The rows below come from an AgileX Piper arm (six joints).
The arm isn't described. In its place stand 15 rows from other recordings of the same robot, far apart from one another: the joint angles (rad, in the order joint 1, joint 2, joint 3, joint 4, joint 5, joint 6), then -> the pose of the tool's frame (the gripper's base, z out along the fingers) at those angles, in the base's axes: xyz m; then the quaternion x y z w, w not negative.
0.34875 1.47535 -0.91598 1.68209 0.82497 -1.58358 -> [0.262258 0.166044 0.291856 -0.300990 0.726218 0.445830 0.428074]
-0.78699 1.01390 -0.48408 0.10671 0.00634 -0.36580 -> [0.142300 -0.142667 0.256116 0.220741 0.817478 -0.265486 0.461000]
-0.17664 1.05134 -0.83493 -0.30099 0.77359 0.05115 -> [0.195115 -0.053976 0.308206 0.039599 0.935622 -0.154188 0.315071]
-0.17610 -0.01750 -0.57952 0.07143 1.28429 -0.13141 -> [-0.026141 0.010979 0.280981 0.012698 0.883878 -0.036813 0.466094]
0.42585 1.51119 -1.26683 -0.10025 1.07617 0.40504 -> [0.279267 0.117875 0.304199 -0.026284 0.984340 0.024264 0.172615]
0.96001 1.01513 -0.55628 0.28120 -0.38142 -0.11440 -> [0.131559 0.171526 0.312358 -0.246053 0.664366 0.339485 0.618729]
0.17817 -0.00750 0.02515 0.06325 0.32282 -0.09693 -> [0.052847 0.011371 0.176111 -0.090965 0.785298 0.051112 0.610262]
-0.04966 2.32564 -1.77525 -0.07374 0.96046 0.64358 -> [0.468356 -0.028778 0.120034 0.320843 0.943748 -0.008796 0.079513]
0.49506 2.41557 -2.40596 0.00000 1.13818 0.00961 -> [0.465977 0.251584 0.243553 -0.232570 0.939272 0.063002 0.244356]
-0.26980 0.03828 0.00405 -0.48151 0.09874 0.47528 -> [0.056352 -0.019894 0.201726 0.111228 0.713407 -0.110804 0.682936]
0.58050 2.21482 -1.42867 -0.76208 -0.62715 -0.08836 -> [0.387672 0.298361 0.163305 -0.571698 0.520728 0.110032 0.624417]
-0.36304 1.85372 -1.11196 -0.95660 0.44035 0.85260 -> [0.343902 -0.164551 0.180326 0.198509 0.912907 -0.229484 0.273007]
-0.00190 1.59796 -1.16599 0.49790 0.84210 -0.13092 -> [0.326629 0.031802 0.263574 0.064392 0.957512 0.199003 0.198550]
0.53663 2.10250 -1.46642 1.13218 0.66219 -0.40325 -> [0.361433 0.273941 0.177053 -0.057582 0.902106 0.409286 0.123990]
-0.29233 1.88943 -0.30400 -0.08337 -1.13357 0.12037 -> [0.241352 -0.065466 0.098120 0.133417 0.812790 -0.027656 0.566398]
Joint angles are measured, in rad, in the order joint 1, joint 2, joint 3, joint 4, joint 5, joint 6. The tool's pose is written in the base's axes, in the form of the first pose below.
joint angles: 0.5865, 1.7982, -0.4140, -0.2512, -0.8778, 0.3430
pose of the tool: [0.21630 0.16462 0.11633 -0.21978 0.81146 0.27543 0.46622]
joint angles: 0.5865, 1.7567, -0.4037, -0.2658, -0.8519, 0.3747
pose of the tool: [0.21279 0.16300 0.12350 -0.21460 0.81179 0.28226 0.46397]
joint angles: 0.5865, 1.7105, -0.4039, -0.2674, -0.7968, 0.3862
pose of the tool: [0.21148 0.16117 0.13130 -0.21256 0.81502 0.27760 0.46206]
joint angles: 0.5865, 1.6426, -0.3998, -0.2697, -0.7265, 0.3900
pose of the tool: [0.20829 0.15775 0.14258 -0.21397 0.81675 0.26957 0.46310]
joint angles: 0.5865, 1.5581, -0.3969, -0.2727, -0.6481, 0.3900
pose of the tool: [0.20416 0.15343 0.15735 -0.21657 0.81546 0.26081 0.46914]
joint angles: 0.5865, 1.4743, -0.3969, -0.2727, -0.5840, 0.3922
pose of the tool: [0.20007 0.14917 0.17323 -0.21555 0.81036 0.25631 0.48079]
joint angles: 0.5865, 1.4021, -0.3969, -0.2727, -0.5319, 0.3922
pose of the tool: [0.19582 0.14505 0.18673 -0.21476 0.80489 0.25275 0.49207]
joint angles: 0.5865, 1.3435, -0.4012, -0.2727, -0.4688, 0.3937
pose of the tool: [0.19231 0.14108 0.19676 -0.21338 0.80519 0.24556 0.49583]
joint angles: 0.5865, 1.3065, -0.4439, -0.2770, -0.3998, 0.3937
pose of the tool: [0.19593 0.14182 0.21151 -0.21354 0.80194 0.23838 0.50444]
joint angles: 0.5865, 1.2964, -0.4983, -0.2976, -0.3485, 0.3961
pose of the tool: [0.20252 0.14551 0.22505 -0.22014 0.79654 0.23199 0.51306]
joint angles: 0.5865, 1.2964, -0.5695, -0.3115, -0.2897, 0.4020
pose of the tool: [0.21187 0.15036 0.24105 -0.22116 0.79250 0.22557 0.52169]
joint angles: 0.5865, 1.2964, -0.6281, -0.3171, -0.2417, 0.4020
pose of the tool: [0.21906 0.15372 0.25483 -0.22061 0.78916 0.21975 0.52940]
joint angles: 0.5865, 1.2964, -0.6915, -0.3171, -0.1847, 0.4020
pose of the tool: [0.22617 0.15654 0.26984 -0.21672 0.78769 0.21328 0.53581]
